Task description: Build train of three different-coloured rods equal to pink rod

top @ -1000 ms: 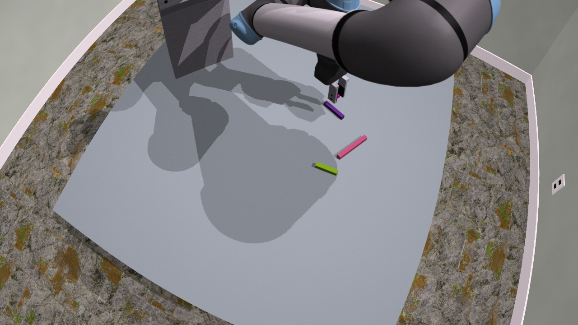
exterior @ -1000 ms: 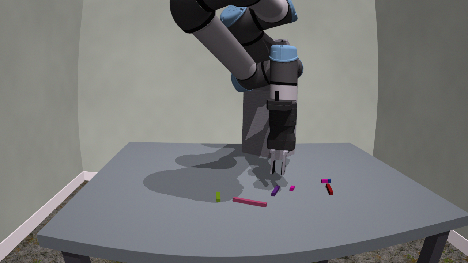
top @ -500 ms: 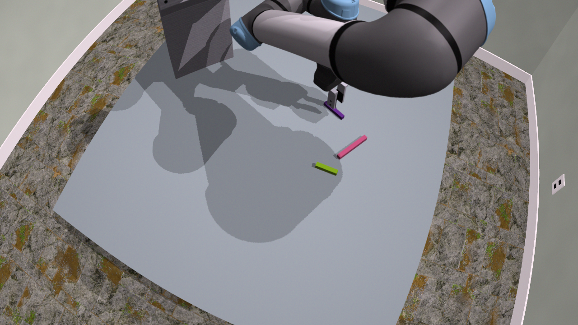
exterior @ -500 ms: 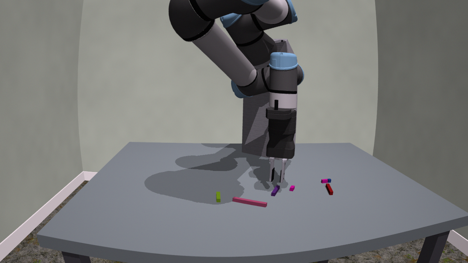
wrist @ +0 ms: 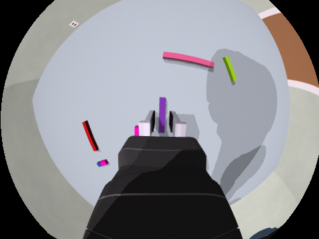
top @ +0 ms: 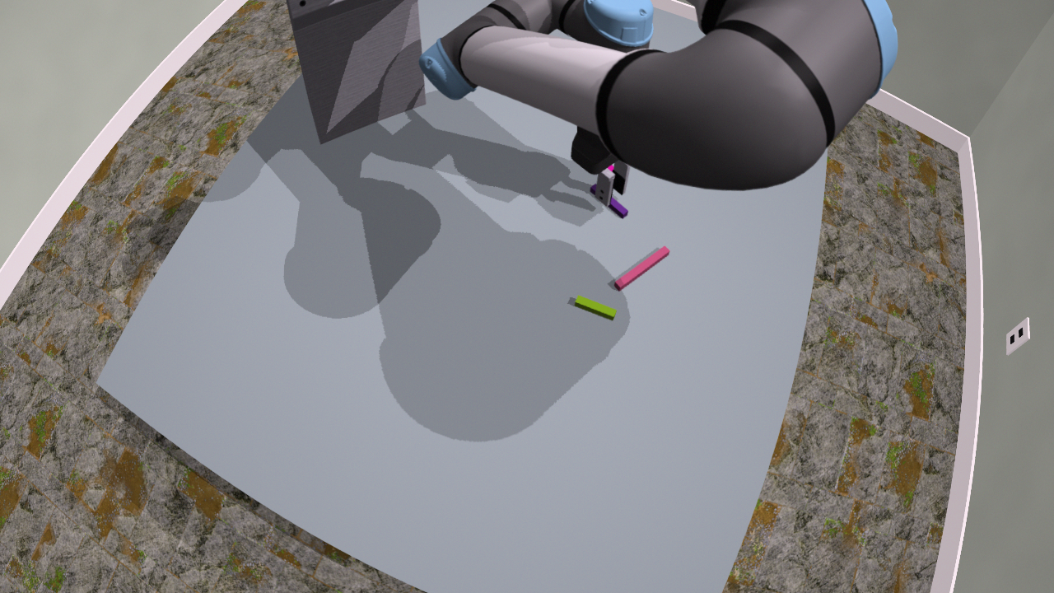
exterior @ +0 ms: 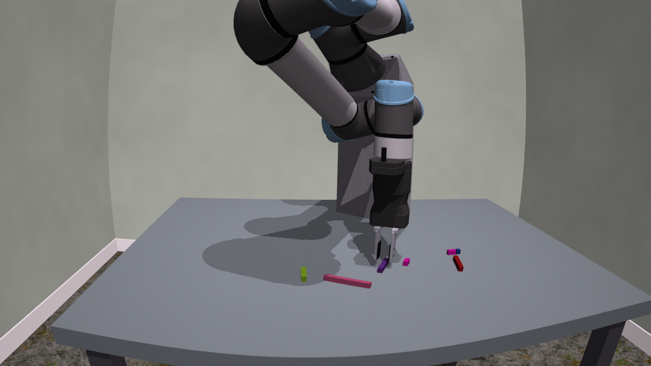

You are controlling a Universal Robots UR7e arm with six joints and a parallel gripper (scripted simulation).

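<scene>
Right now my hand is 3 cm above the purple rod. From my hand the other things lie so: lime rod 16 cm to the right, 3 cm below, 2 cm ahead; then red rod 16 cm to the left, 4 cm ahead, 3 cm below; then pink rod 9 cm to the right, 6 cm ahead, 3 cm below.
</scene>
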